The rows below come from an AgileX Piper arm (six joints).
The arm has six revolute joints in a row. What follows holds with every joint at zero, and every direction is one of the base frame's.
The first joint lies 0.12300 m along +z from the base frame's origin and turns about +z.
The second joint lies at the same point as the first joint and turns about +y.
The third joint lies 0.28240 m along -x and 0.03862 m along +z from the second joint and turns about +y.
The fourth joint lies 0.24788 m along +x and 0.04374 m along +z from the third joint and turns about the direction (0.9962, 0, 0.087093).
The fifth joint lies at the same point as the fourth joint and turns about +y.
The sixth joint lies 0.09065 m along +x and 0.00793 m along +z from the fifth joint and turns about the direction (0.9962, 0, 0.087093).
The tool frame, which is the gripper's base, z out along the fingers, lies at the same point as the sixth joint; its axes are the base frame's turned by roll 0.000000, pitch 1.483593 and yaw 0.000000 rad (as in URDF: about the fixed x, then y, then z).
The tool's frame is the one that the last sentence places.
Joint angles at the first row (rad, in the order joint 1, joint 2, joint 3, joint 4, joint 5, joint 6):
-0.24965 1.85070 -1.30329 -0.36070 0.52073 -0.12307
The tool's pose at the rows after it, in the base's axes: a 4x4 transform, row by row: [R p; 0 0 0 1], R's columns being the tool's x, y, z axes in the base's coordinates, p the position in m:
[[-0.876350, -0.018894, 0.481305, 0.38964], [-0.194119, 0.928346, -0.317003, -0.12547], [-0.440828, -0.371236, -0.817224, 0.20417], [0, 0, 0, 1]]
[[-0.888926, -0.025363, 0.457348, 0.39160], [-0.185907, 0.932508, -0.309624, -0.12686], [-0.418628, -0.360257, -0.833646, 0.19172], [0, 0, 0, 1]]
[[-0.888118, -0.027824, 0.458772, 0.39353], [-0.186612, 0.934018, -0.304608, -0.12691], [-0.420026, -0.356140, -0.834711, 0.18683], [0, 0, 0, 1]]
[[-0.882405, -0.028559, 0.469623, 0.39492], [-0.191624, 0.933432, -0.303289, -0.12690], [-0.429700, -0.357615, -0.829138, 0.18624], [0, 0, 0, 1]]
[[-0.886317, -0.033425, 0.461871, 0.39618], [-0.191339, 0.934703, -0.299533, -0.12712], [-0.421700, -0.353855, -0.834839, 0.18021], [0, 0, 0, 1]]
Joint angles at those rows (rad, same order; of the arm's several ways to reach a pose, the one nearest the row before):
-0.27244 1.89971 -1.31972 -0.36480 0.51526 -0.12307
-0.27484 1.93001 -1.31969 -0.36120 0.51441 -0.12307
-0.27484 1.94316 -1.31969 -0.35883 0.50099 -0.12307
-0.27483 1.94615 -1.31969 -0.35986 0.48592 -0.12304
-0.27485 1.96118 -1.31970 -0.35984 0.48107 -0.12308

